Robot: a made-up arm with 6 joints. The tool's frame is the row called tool.
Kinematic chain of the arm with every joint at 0, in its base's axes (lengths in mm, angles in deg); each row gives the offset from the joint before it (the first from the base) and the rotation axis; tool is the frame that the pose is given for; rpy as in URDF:
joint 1: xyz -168.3 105 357.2 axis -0.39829 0.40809 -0.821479
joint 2: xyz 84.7 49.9 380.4 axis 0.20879 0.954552 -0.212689
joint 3: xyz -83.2 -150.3 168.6 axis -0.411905 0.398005 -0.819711
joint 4: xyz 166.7 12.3 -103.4 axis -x
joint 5: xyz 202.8 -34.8 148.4 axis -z
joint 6: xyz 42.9 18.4 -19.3 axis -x
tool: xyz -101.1 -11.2 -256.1 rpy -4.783 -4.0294 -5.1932
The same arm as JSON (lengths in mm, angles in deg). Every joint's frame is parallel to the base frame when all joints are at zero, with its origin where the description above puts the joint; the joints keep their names.
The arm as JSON. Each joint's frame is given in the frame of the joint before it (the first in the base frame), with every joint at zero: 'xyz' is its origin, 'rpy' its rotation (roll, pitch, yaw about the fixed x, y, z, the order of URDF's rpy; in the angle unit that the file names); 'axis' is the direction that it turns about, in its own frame. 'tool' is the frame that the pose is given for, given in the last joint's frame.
{"units": {"length": "mm", "angle": "deg"}, "joints": [{"name": "joint 1", "type": "revolute", "origin": {"xyz": [-168.3, 105.0, 357.2], "rpy": [0.0, 0.0, 0.0]}, "axis": [-0.39829, 0.40809, -0.821479]}, {"name": "joint 2", "type": "revolute", "origin": {"xyz": [84.7, 49.9, 380.4], "rpy": [0.0, 0.0, 0.0]}, "axis": [0.20879, 0.954552, -0.212689]}, {"name": "joint 3", "type": "revolute", "origin": {"xyz": [-83.2, -150.3, 168.6], "rpy": [0.0, 0.0, 0.0]}, "axis": [-0.411905, 0.398005, -0.819711]}, {"name": "joint 4", "type": "revolute", "origin": {"xyz": [166.7, 12.3, -103.4], "rpy": [0.0, 0.0, 0.0]}, "axis": [-1.0, 0.0, 0.0]}, {"name": "joint 5", "type": "revolute", "origin": {"xyz": [202.8, -34.8, 148.4], "rpy": [0.0, 0.0, 0.0]}, "axis": [0.0, 0.0, -1.0]}, {"name": "joint 6", "type": "revolute", "origin": {"xyz": [42.9, 18.4, -19.3], "rpy": [0.0, 0.0, 0.0]}, "axis": [-1.0, 0.0, 0.0]}], "tool": {"origin": {"xyz": [-101.1, -11.2, -256.1], "rpy": [-4.78, -4.03, -5.19]}}}
